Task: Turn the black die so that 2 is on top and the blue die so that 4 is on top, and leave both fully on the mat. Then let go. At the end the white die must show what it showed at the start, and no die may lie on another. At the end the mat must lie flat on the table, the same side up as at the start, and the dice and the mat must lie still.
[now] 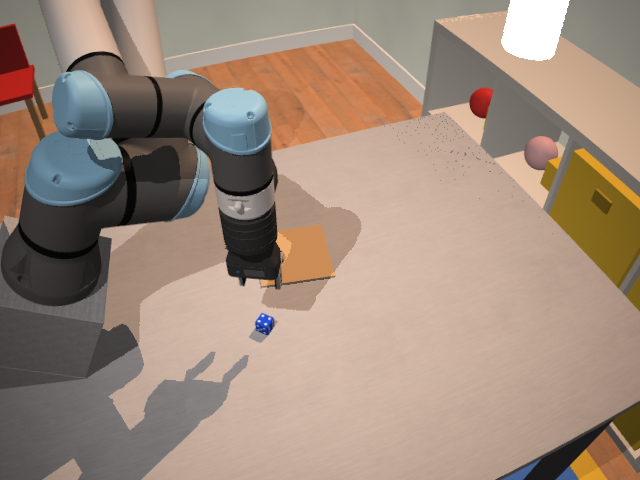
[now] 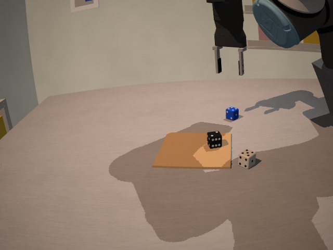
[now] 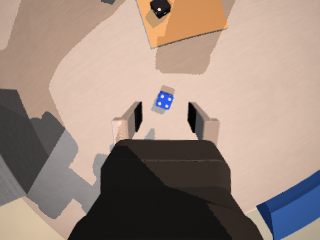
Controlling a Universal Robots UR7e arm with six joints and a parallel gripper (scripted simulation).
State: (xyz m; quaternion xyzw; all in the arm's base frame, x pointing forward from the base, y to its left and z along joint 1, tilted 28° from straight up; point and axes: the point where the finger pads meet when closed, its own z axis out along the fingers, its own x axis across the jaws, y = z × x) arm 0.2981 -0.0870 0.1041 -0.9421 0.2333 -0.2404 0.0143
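Right now the blue die is 120 mm below my hand and 10 mm to the right of it. Round my hand: white die (210 mm to the left, 120 mm below, 20 mm ahead); black die (130 mm to the left, 120 mm below, 70 mm ahead); orange mat (140 mm to the left, 130 mm below, 100 mm ahead).
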